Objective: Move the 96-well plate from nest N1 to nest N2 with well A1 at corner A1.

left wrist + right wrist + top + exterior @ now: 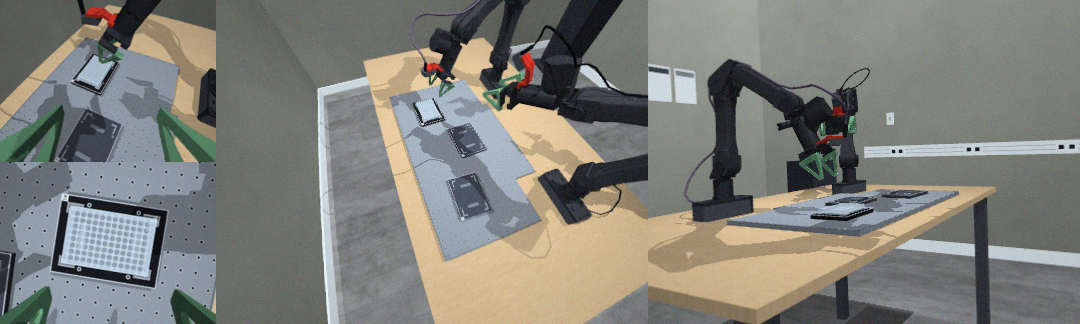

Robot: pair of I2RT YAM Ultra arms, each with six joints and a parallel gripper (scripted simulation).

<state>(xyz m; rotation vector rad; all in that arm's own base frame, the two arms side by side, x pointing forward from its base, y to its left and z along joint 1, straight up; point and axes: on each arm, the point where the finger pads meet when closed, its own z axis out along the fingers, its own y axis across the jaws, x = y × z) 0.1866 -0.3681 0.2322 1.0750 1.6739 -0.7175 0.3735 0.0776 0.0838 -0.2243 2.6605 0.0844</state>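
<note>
The 96-well plate is 10 cm below my right hand, 4 cm ahead of it and 2 cm to the left of it. From my right hand the other things lie so: black nest (11 cm below, 4 cm ahead, 2 cm to the left).
</note>
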